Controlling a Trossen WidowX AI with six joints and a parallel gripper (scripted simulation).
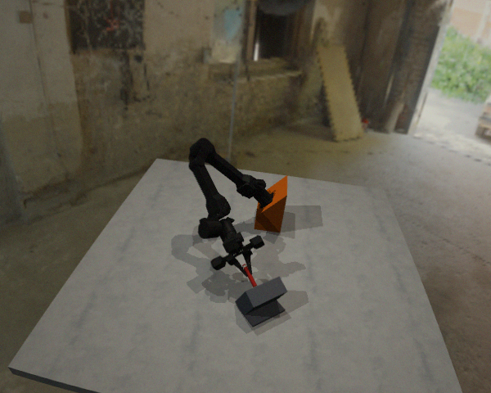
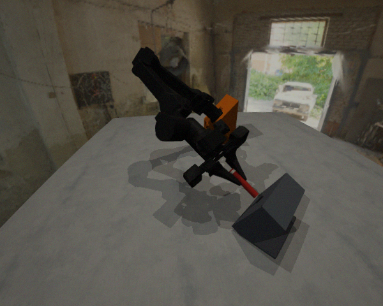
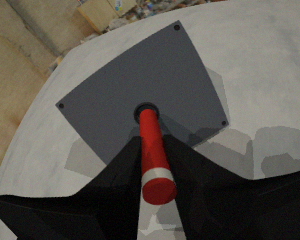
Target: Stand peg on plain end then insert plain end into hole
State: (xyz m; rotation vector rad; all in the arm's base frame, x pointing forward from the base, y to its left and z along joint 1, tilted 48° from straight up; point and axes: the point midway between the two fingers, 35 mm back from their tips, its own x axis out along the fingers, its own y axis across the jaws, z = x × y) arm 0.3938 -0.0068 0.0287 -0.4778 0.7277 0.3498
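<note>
Now: gripper tip 50 mm short of the dark grey sloped panel, 50 mm to the right of it and 40 mm above it. From my gripper tip the other things lie so: red peg 10 mm behind, 10 mm to the right, 10 mm above.
</note>
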